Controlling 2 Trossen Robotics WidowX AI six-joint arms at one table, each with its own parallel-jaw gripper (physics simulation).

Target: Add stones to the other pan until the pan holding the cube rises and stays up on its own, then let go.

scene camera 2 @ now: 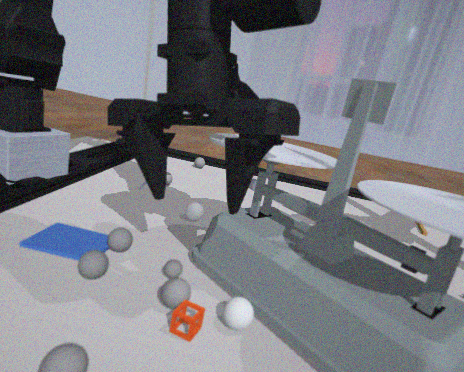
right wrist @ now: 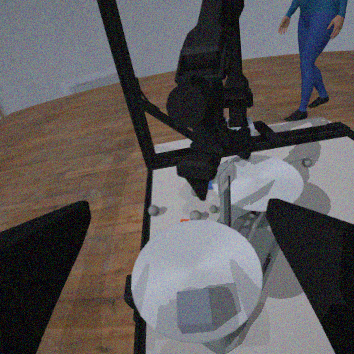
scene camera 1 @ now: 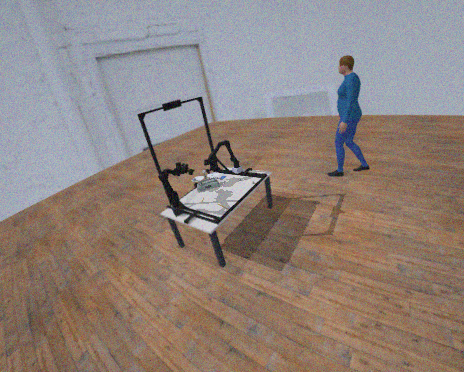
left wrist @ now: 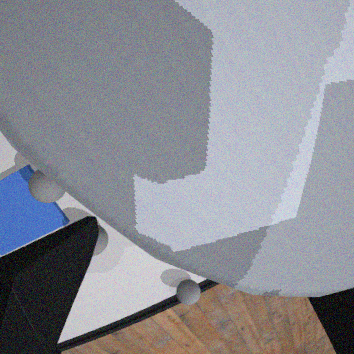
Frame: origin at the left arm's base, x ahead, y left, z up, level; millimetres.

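Seen in the pictures: left gripper, between the fingertips: [scene camera 2: 193, 205] [right wrist: 208, 188]; right gripper, between the fingertips: [right wrist: 179, 208] [scene camera 1: 191, 169]; left arm's base, origin of its link: [scene camera 2: 15, 126] [right wrist: 237, 122] [scene camera 1: 237, 167]; right arm's base, origin of its link: [scene camera 1: 176, 206].
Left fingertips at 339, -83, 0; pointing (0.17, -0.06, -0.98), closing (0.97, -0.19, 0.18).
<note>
Pixels of each thing's top centre, then the offset from my left fingertips to it, as dx, dy, dz. "spot": a spot on its surface instead.
- blue-grey cube, centre of its top: [right wrist: 193, 306] +267, +10, +92
- grey balance scale, centre of its top: [scene camera 2: 377, 81] [right wrist: 230, 166] [scene camera 1: 203, 170] +131, +44, +145
- scale's far pan, a spot on its surface: [scene camera 2: 310, 159] spot: +91, +72, +62
- blue flat slab, centre of its top: [left wrist: 10, 214] [scene camera 2: 73, 239] -139, -5, -83
- scale's upright post, a spot on its surface: [scene camera 2: 352, 145] spot: +127, +32, +89
A blue-grey cube [right wrist: 194, 311] lies in the near pan [right wrist: 200, 250] of a grey balance scale [scene camera 2: 280, 280]. The other pan [right wrist: 285, 175] [left wrist: 240, 190] shows shadows and no stones on its visible part. In scene camera 2 two white pans show; the cube does not. Several round stones [scene camera 2: 120, 239] [scene camera 2: 175, 292] [scene camera 2: 238, 312] [left wrist: 188, 292] [right wrist: 154, 210] lie on the table. My left gripper [scene camera 2: 196, 204] is open and empty, beside the scale's far pan [scene camera 2: 310, 159]. My right gripper [right wrist: 179, 208] [scene camera 1: 190, 171] is open and empty, above the cube's pan end.
A blue flat slab [scene camera 2: 62, 240] [left wrist: 25, 207] lies on the table among stones. An orange open-frame cube [scene camera 2: 187, 320] [right wrist: 185, 220] lies beside stones in front of the scale. The scale's upright post [scene camera 2: 352, 145] stands between its pans. A person [scene camera 1: 349, 102] stands away from the table.
</note>
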